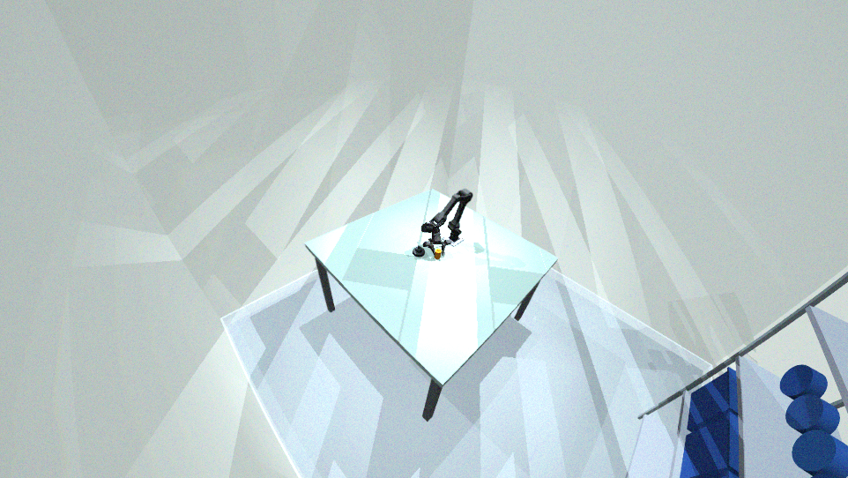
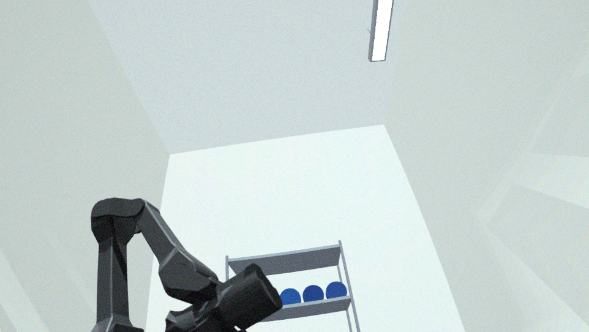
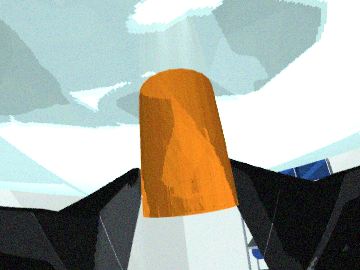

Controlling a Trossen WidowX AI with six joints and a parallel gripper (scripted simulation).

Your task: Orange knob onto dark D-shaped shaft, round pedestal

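Now: gripper tip 10 mm past the orange knob, 20 mm to the left of it and 10 mm above it. From my gripper tip the other things lie so: round pedestal 60 mm ahead, 130 mm to the right, 10 mm below.
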